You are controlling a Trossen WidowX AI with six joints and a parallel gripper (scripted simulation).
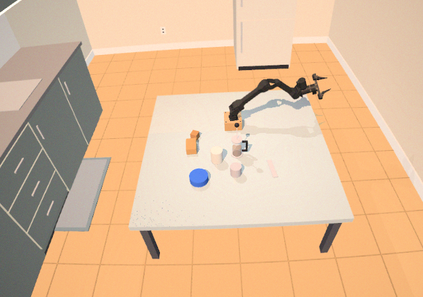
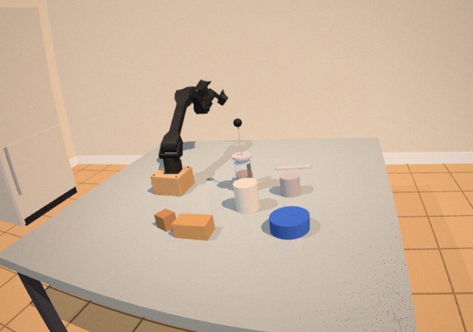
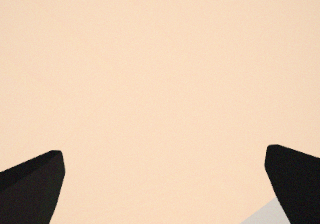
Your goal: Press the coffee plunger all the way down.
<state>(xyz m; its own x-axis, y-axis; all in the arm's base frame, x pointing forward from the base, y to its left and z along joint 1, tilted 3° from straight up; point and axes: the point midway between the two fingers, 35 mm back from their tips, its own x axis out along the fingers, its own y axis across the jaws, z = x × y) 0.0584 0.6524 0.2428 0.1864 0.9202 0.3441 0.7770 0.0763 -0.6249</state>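
Now: gripper tip 720 mm to the left of the coffee press, 220 mm short of it and 190 mm above it.
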